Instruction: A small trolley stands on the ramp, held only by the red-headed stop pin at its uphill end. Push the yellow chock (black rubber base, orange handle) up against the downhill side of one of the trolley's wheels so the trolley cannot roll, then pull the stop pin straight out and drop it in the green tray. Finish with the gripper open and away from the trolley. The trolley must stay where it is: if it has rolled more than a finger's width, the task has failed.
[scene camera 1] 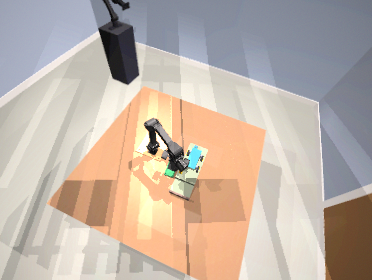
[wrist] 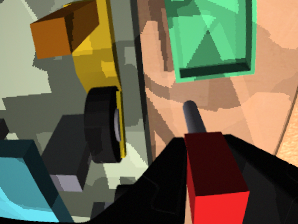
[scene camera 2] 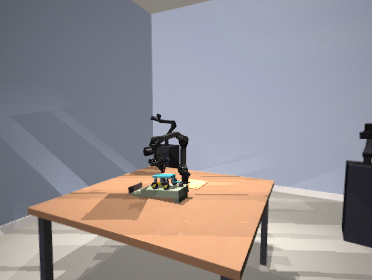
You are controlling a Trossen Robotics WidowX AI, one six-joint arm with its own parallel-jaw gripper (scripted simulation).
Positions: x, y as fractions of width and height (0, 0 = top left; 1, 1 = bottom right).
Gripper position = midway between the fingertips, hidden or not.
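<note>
A ramp (wrist: 0.34, 0.81) and a blue trolley (wrist: 0.22, 0.73) are visible. A red-headed stop pin is held by the gripper (wrist: 0.68, 0.65).
</note>
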